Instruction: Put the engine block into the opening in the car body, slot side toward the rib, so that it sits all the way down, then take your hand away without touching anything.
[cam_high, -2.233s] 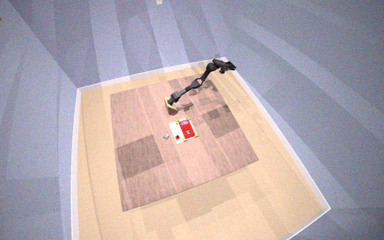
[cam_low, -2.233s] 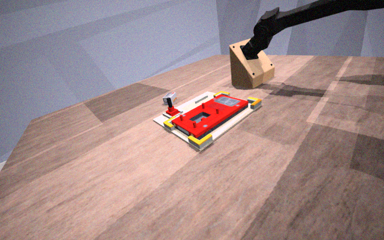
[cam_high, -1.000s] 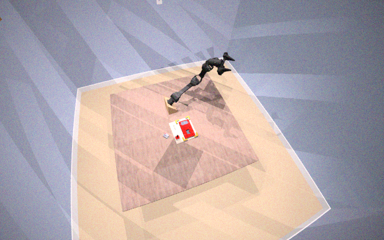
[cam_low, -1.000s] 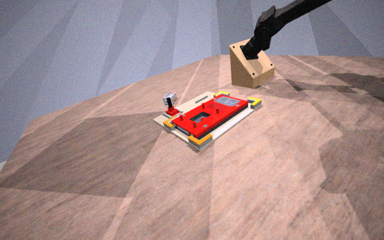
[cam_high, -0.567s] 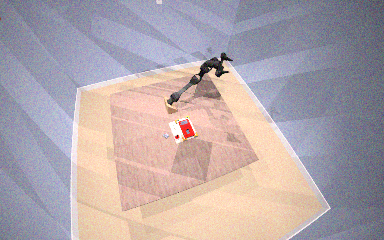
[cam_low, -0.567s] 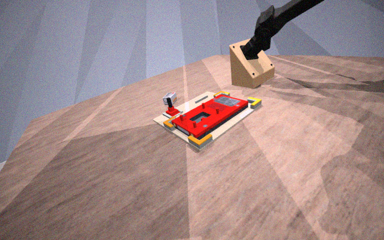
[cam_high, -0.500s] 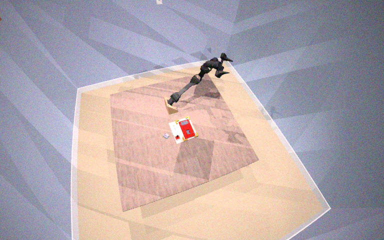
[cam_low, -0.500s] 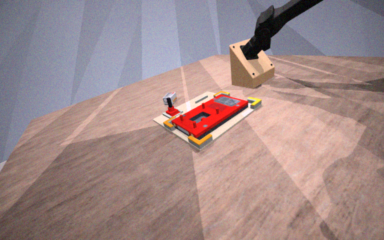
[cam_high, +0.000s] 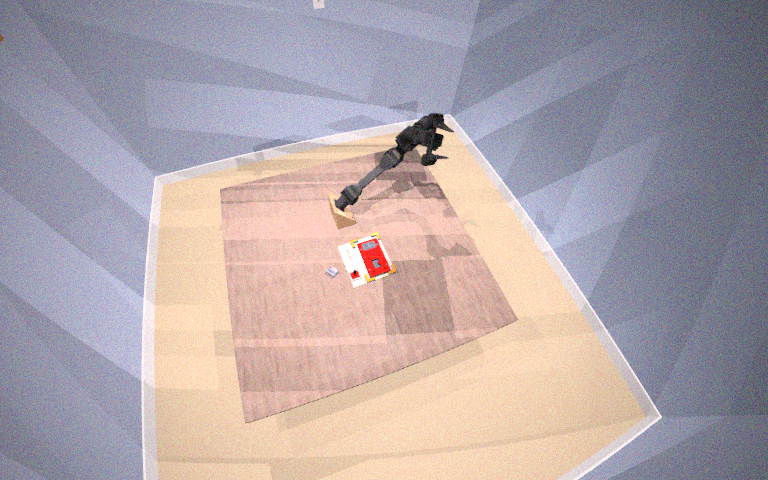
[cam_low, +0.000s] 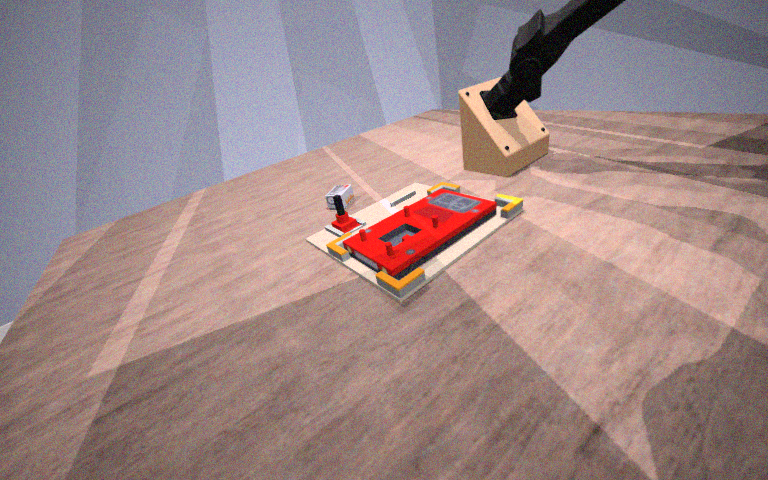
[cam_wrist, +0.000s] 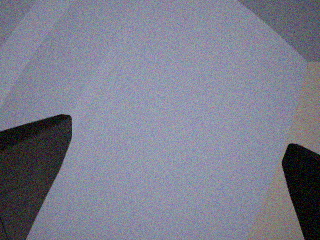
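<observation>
Now: the grey engine block 650 mm below my gripper tip, 490 mm to the right of it and 80 mm ahead of it.
</observation>
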